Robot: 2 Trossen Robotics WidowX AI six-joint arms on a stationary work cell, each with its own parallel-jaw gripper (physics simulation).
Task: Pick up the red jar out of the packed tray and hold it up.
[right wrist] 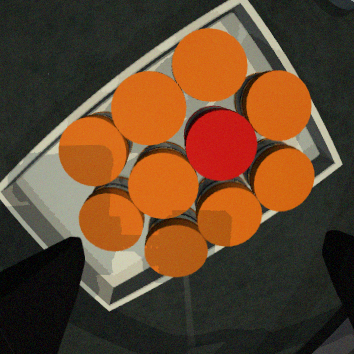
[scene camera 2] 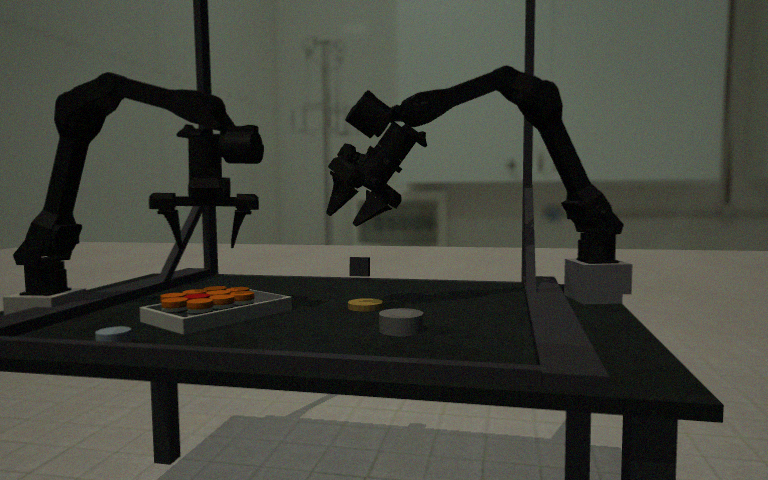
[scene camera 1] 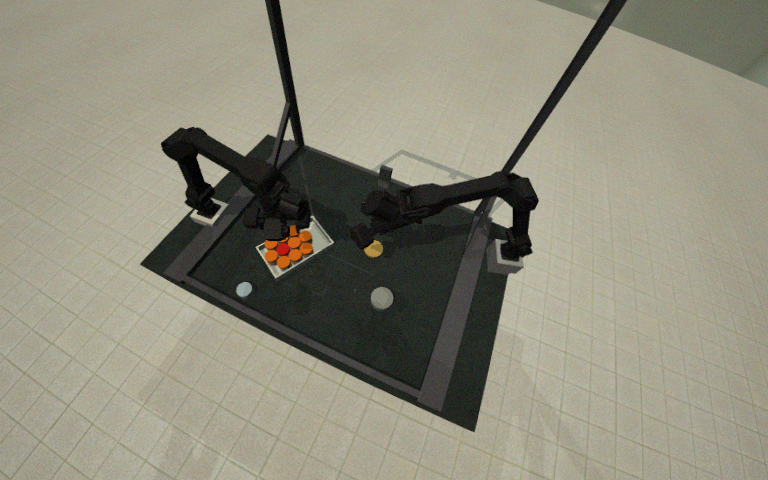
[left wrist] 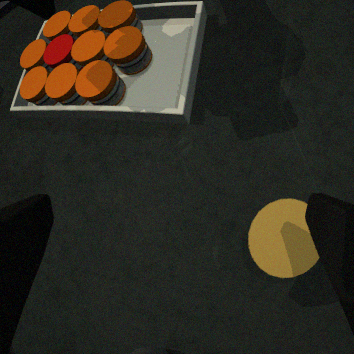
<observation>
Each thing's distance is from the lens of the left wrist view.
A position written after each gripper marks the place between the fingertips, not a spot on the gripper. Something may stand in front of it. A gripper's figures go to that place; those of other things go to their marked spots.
left gripper (left wrist: 181, 207): 10 cm
red jar (left wrist: 58, 51): 36 cm
yellow disc (left wrist: 279, 241): 26 cm
The marked spots on the red jar and the yellow disc are 31 cm apart.
</observation>
